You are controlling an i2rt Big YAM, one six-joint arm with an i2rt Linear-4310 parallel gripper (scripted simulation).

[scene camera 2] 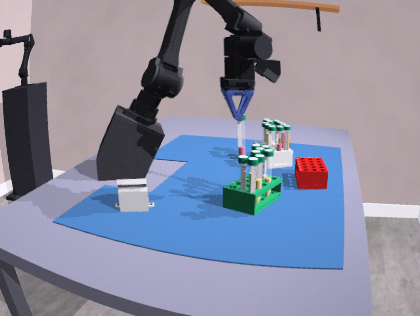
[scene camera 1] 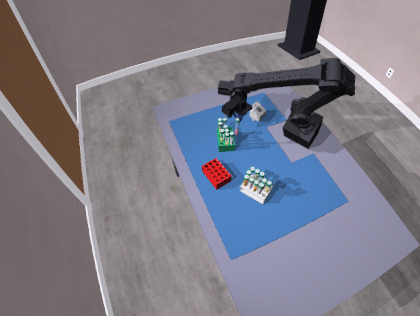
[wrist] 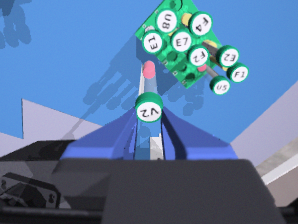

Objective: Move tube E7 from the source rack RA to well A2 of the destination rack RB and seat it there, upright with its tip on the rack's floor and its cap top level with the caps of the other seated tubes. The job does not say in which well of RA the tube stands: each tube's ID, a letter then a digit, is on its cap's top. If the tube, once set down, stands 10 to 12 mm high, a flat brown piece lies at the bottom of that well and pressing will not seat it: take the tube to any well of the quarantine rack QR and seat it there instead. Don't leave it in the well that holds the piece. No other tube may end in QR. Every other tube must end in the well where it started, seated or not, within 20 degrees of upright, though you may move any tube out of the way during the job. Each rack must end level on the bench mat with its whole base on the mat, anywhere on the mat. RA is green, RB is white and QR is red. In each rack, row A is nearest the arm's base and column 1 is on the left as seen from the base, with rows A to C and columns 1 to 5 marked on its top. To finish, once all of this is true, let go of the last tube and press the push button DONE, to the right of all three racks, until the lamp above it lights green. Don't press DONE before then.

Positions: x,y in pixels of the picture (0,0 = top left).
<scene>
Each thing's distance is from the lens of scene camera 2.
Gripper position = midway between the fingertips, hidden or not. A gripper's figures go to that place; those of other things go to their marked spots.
my gripper [scene camera 2: 237,119]: 94 cm
red rack qr [scene camera 2: 309,178]: 103 cm
green rack ra [scene camera 2: 242,201]: 88 cm
done button box [scene camera 2: 132,193]: 89 cm
The marked spots on the done button box and the red rack qr are 45 cm apart.
</scene>
